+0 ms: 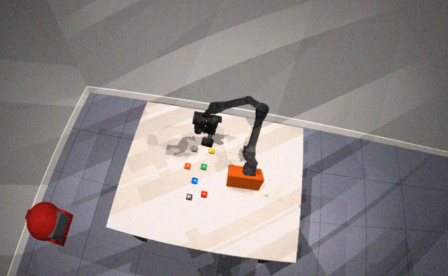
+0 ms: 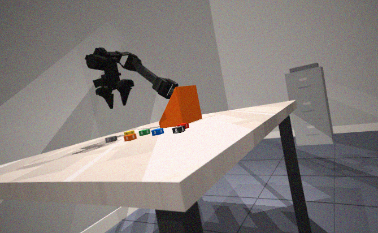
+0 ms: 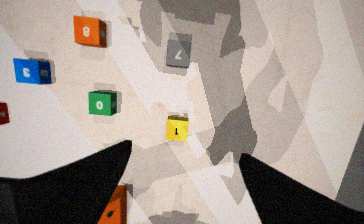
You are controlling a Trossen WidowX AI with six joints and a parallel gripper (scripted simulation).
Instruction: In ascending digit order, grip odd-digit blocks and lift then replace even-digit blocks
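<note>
My gripper tip is now 12 cm to the right of the green block, 12 cm above it and 2 cm short of it. Also, from my gripper tip: yellow block (12 cm below, 2 cm behind, 1 cm to the left); orange block (12 cm to the left, 12 cm below, 12 cm ahead); grey block (12 cm below, 9 cm ahead, 1 cm to the left).
</note>
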